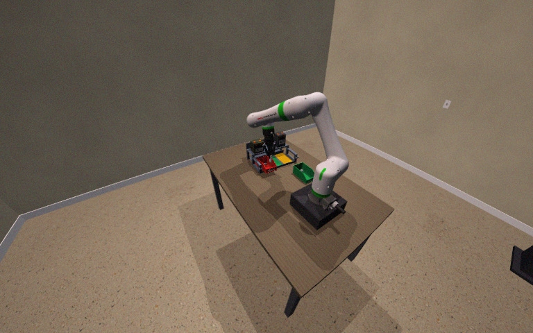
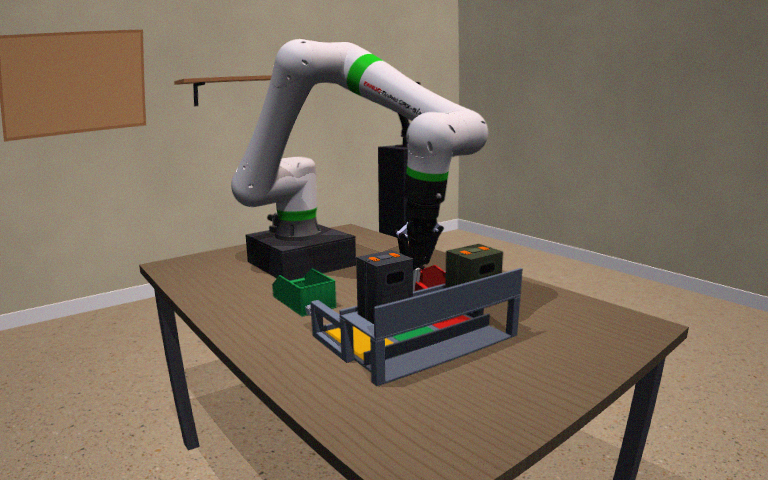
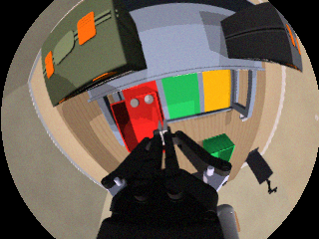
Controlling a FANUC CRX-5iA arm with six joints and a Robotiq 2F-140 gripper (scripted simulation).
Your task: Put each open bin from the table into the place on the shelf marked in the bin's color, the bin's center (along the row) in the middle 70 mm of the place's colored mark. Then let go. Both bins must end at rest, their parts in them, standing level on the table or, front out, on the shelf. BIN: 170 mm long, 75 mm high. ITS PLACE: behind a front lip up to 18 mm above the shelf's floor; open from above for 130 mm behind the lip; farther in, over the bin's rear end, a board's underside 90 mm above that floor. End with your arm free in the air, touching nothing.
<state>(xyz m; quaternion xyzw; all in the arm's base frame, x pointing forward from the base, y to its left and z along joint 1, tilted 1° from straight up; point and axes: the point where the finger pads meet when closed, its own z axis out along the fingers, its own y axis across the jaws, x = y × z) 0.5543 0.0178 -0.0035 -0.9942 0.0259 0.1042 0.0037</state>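
Now: hand 10 mm past the red bin, 50 mm to the right of it and 40 mm above it. The rest, counted from my hand: green bin 240 mm behind, 170 mm to the right, 60 mm below; then olive box 160 mm ahead, 40 mm to the left, 50 mm above; then black box 150 mm ahead, 190 mm to the right, 70 mm above.
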